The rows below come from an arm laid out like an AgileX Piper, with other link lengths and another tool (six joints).
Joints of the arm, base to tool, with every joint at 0 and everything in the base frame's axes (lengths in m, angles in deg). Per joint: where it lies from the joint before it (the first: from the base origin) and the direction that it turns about. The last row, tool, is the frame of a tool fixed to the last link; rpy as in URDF.
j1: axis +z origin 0 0 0.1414
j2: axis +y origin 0 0 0
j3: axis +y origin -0.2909 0 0.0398
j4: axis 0.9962 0 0.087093 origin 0.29 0 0.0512
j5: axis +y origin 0 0 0
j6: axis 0.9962 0 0.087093 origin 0.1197 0 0.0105
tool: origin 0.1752 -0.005 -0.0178 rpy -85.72 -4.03 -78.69
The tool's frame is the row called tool.
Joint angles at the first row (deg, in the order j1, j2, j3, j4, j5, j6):
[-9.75, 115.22, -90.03, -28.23, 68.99, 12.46]
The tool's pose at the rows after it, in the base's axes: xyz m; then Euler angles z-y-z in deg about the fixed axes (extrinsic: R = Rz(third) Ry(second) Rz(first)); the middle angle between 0 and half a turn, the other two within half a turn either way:
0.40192 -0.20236 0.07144 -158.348 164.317 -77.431
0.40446 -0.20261 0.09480 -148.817 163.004 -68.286
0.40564 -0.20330 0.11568 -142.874 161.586 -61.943
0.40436 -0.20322 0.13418 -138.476 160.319 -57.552
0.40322 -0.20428 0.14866 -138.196 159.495 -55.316
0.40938 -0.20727 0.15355 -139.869 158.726 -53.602
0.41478 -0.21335 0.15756 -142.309 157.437 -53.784
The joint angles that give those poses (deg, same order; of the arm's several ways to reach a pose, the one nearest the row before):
[-9.60, 112.03, -90.03, -28.07, 69.16, 12.46]
[-9.60, 108.91, -90.03, -28.01, 69.28, 12.38]
[-9.60, 106.18, -90.03, -28.01, 69.37, 11.56]
[-9.60, 103.71, -90.03, -27.93, 69.75, 11.08]
[-9.60, 101.86, -90.03, -27.91, 69.95, 8.70]
[-9.60, 101.49, -90.03, -28.16, 68.68, 5.61]
[-9.60, 101.49, -90.03, -29.32, 67.52, 3.98]

